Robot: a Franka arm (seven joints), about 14 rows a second.
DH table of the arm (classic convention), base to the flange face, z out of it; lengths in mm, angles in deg. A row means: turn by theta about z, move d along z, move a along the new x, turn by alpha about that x. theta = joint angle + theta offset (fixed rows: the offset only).
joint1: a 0  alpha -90  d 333  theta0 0
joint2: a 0  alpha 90  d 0  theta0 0
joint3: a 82.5  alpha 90  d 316  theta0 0
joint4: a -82.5  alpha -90  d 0  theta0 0
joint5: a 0  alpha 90  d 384  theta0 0
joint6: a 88  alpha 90  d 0  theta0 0
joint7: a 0  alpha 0  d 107  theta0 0
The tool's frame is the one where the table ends.
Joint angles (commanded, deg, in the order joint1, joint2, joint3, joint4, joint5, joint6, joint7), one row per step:
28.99 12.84 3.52 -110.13 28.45 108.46 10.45
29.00 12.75 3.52 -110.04 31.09 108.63 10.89
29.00 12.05 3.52 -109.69 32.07 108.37 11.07
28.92 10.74 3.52 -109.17 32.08 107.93 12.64
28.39 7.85 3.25 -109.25 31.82 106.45 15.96
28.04 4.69 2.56 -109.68 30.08 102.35 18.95
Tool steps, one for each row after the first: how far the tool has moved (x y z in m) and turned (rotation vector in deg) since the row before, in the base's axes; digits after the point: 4 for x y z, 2 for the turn. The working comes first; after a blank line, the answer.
Tool pose at each row, in the base's axes (x y z in m, rotation vector in deg; the steps are taken from these numbers as rounded here):
0.4718 0.3407 0.3655 -156.95 -12.91 32.24
0.4716 0.3440 0.3687 -154.76 -10.49 32.66
0.4716 0.3456 0.3788 -153.73 -10.03 32.01
0.4719 0.3454 0.3957 -153.67 -8.62 30.74
0.4697 0.3364 0.4227 -153.97 -4.78 29.80
0.4608 0.3218 0.4456 -155.73 -2.62 31.66

-0.0002 0.0033 0.0032 1.82 1.04 -1.88
0.0000 0.0016 0.0101 1.09 -0.17 -0.56
0.0003 -0.0002 0.0169 0.20 -0.64 -1.21
-0.0022 -0.0090 0.0270 -0.49 -0.14 -2.79
-0.0089 -0.0146 0.0229 -2.29 1.29 -0.91

